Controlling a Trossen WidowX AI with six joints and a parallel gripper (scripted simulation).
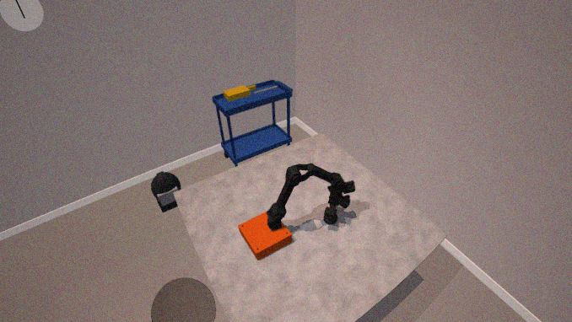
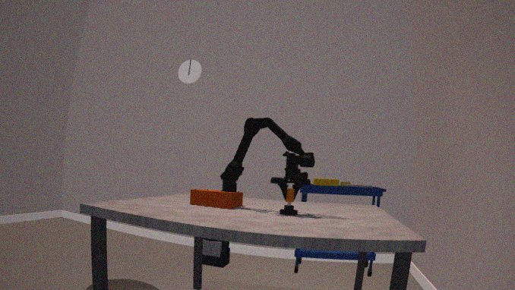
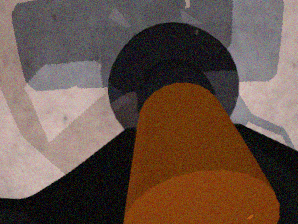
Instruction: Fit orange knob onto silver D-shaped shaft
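Right now the pedestal is 4 cm below my gripper tip. The rest, counted from my gripper tip: orange knob (3 cm above).
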